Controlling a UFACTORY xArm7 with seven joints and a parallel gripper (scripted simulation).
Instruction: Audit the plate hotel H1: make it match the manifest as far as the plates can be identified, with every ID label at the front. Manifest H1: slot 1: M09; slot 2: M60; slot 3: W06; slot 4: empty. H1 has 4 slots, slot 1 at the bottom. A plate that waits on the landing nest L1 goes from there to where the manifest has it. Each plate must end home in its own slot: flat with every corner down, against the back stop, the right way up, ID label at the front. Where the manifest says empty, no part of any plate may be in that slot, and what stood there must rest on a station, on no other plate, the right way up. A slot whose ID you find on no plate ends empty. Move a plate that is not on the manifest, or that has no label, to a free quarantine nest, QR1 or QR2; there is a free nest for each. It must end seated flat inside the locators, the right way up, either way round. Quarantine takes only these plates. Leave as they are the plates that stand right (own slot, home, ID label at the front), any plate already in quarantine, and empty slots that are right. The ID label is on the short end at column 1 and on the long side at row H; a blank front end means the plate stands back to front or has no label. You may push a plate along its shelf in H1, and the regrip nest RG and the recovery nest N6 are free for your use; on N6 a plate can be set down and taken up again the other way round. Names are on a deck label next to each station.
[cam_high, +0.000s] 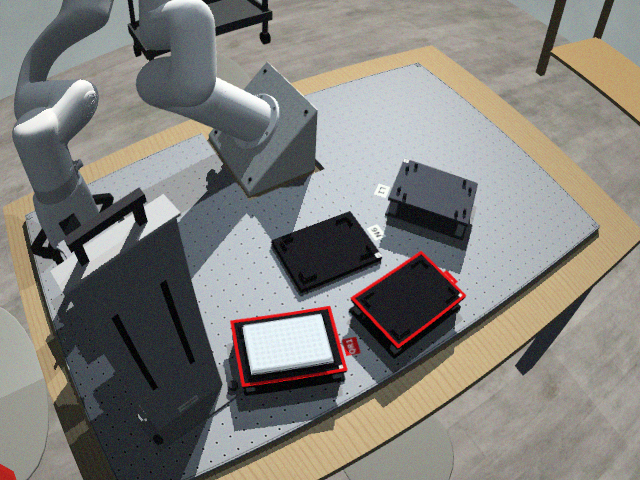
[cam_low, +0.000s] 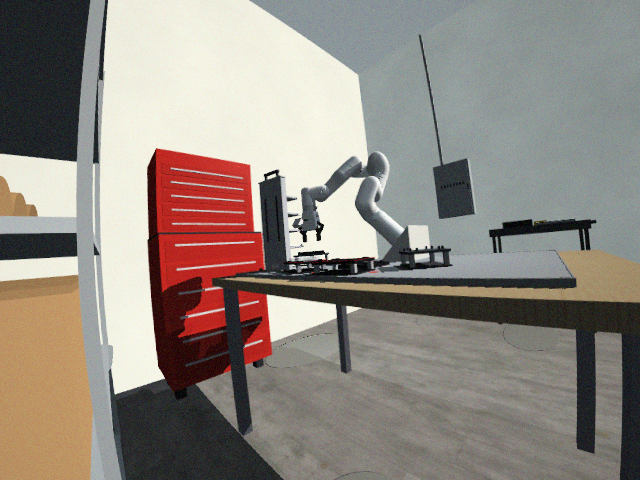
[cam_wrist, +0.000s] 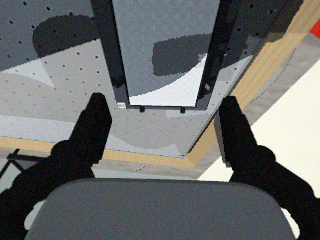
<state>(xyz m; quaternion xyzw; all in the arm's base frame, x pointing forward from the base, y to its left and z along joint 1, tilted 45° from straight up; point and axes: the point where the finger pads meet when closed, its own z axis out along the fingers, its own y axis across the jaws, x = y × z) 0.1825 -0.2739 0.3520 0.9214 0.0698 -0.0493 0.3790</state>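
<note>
Right now my hand is 1 cm short of the dark-framed plate and 7 cm above it. Also, from my hand: handle: 27 cm ahead, 4 cm to the left, 31 cm above; then plate hotel H1: 27 cm ahead, 4 cm to the left, 7 cm above; then white well plate: 28 cm ahead, 24 cm to the left, 9 cm below.
</note>
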